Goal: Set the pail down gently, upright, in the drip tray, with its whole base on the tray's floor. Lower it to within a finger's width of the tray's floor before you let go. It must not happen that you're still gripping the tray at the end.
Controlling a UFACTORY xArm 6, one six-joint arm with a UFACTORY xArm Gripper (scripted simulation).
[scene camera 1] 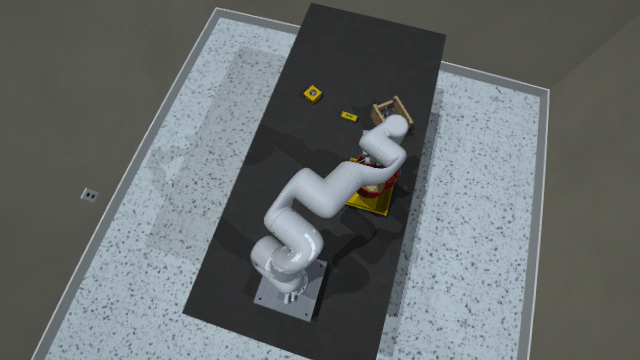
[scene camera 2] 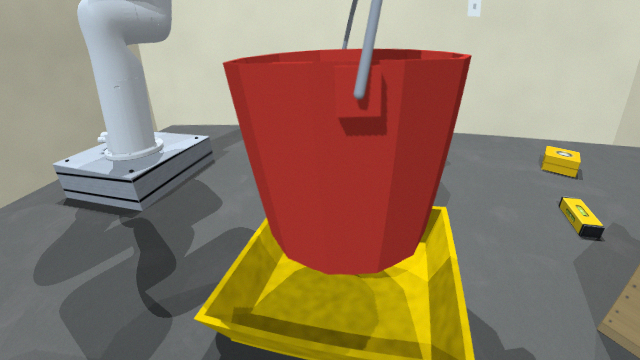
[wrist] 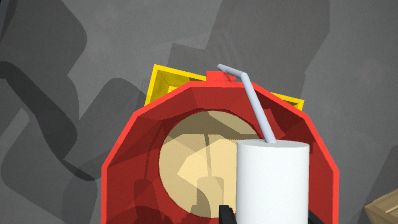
In view: a red pail point(scene camera 2: 353, 195) and a yellow drip tray point(scene camera 2: 265, 298).
The red pail shows as well in the wrist view point(wrist: 179, 152). The yellow drip tray shows as well in the wrist view point(wrist: 163, 80).
